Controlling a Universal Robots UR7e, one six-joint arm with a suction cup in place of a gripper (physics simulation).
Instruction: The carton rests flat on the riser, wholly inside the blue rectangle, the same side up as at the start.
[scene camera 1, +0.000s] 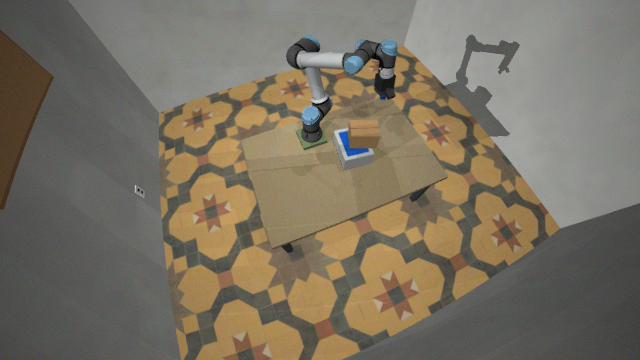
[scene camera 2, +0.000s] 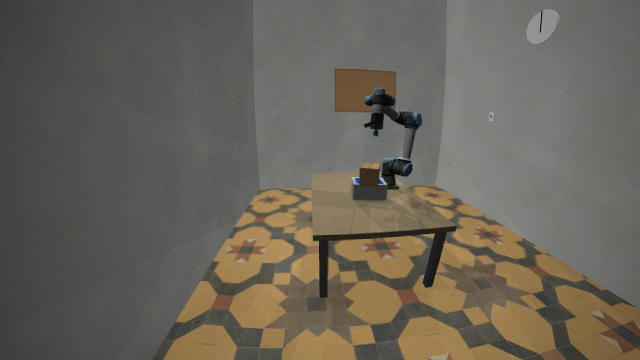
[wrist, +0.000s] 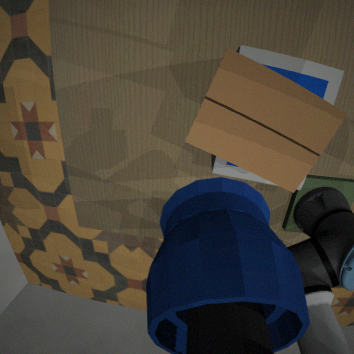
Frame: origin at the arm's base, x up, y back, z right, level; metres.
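Seen in the pictures: hand, its tool point: (scene camera 1: 382, 97) (scene camera 2: 375, 136) (wrist: 214, 225); arm's base, origin of its link: (scene camera 1: 311, 134) (scene camera 2: 387, 183) (wrist: 318, 209).
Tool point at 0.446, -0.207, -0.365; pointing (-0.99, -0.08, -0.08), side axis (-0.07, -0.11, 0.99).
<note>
Pixels of each thing's top centre, then the offset from my tool point to it, as dx, dy, dz. Level surfaces: height alone.
- brown carton, centre of its top: (wrist: 265, 126) (scene camera 1: 364, 128) (scene camera 2: 370, 165) -0.221, -0.011, +0.075
- grey-white riser, centre of its top: (wrist: 275, 123) (scene camera 1: 353, 141) (scene camera 2: 368, 180) -0.351, -0.007, +0.132
- blue rectangle, centre of its top: (wrist: 275, 123) (scene camera 1: 353, 141) (scene camera 2: 368, 180) -0.351, -0.007, +0.132
- wooden table, height of its surface: dx -0.471
The brown carton (scene camera 1: 364, 136) (scene camera 2: 369, 175) (wrist: 265, 120) sits on the grey-white riser (scene camera 1: 357, 161) (scene camera 2: 369, 193) (wrist: 300, 66) and looks level, its taped seam on top. It is turned askew to the riser and reaches past the blue rectangle (scene camera 1: 357, 151) (scene camera 2: 358, 181) (wrist: 308, 83) over the riser's rim, on the side away from the robot base. Parts of the rectangle show beside it. My gripper, a blue suction cup (scene camera 1: 383, 97) (scene camera 2: 375, 133) (wrist: 215, 200), is open, holds nothing and hangs high above the table, apart from the carton.
The riser stands on the wooden table (scene camera 1: 310, 200) (scene camera 2: 335, 215) (wrist: 125, 100). The arm's base stands beside it on a green plate (scene camera 1: 305, 145) (wrist: 292, 210). Grey walls surround the table.
</note>
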